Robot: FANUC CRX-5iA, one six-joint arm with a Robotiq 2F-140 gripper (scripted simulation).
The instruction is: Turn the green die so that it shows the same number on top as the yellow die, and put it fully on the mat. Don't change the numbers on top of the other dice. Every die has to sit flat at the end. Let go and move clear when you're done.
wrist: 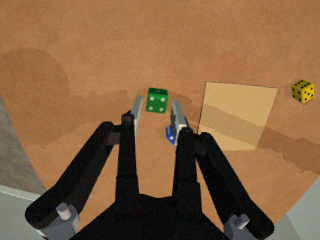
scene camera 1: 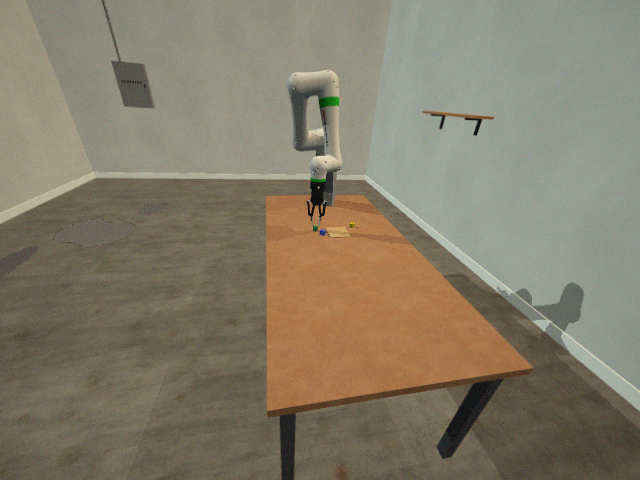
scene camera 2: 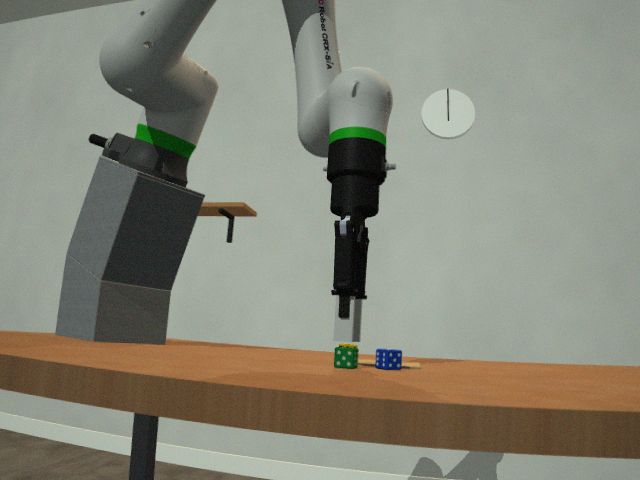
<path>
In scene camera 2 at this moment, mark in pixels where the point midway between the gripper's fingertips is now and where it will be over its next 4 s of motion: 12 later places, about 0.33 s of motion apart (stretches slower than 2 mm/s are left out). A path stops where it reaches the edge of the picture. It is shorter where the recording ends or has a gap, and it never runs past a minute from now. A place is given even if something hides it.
The gripper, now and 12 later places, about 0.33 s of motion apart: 347, 341; 347, 345; 346, 353; 346, 360; 346, 364; 345, 365; 346, 366; 346, 364; 346, 360; 346, 350; 348, 330; 350, 305; 350, 299
</path>
